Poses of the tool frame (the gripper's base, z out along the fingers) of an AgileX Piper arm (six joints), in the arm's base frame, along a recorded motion.
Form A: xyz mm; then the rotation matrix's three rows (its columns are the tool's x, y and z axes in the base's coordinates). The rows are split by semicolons.
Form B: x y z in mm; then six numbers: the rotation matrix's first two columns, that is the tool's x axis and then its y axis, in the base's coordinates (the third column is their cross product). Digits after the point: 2 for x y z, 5 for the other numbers.
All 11 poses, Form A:
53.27 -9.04 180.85; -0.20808 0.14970 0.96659; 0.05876 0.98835 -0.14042; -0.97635 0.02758 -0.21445
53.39 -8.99 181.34; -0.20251 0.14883 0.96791; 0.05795 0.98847 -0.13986; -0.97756 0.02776 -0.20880
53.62 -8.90 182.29; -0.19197 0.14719 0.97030; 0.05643 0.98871 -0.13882; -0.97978 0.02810 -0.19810
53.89 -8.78 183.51; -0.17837 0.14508 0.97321; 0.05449 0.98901 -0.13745; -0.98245 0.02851 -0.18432
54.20 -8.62 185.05; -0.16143 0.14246 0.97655; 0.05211 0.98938 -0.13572; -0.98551 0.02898 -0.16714
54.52 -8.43 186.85; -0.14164 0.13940 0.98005; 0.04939 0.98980 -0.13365; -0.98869 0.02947 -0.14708
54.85 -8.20 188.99; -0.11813 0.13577 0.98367; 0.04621 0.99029 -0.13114; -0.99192 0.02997 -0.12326
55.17 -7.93 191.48; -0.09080 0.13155 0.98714; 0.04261 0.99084 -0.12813; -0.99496 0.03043 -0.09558
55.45 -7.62 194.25; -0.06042 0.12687 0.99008; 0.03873 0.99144 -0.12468; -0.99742 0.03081 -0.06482
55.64 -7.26 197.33; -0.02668 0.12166 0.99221; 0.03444 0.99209 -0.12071; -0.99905 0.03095 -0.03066
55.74 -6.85 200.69; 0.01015 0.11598 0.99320; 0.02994 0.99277 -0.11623; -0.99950 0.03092 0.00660
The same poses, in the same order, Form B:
53.27 -9.04 180.85 -0.20808 0.05876 -0.97635 0.14970 0.98835 0.02758
53.39 -8.99 181.34 -0.20251 0.05795 -0.97756 0.14883 0.98847 0.02776
53.62 -8.90 182.29 -0.19197 0.05643 -0.97978 0.14719 0.98871 0.02810
53.89 -8.78 183.51 -0.17837 0.05449 -0.98245 0.14508 0.98901 0.02851
54.20 -8.62 185.05 -0.16143 0.05211 -0.98551 0.14246 0.98938 0.02898
54.52 -8.43 186.85 -0.14164 0.04939 -0.98869 0.13940 0.98980 0.02947
54.85 -8.20 188.99 -0.11813 0.04621 -0.99192 0.13577 0.99029 0.02997
55.17 -7.93 191.48 -0.09080 0.04261 -0.99496 0.13155 0.99084 0.03043
55.45 -7.62 194.25 -0.06042 0.03873 -0.99742 0.12687 0.99144 0.03081
55.64 -7.26 197.33 -0.02668 0.03444 -0.99905 0.12166 0.99209 0.03095
55.74 -6.85 200.69 0.01015 0.02994 -0.99950 0.11598 0.99277 0.03092

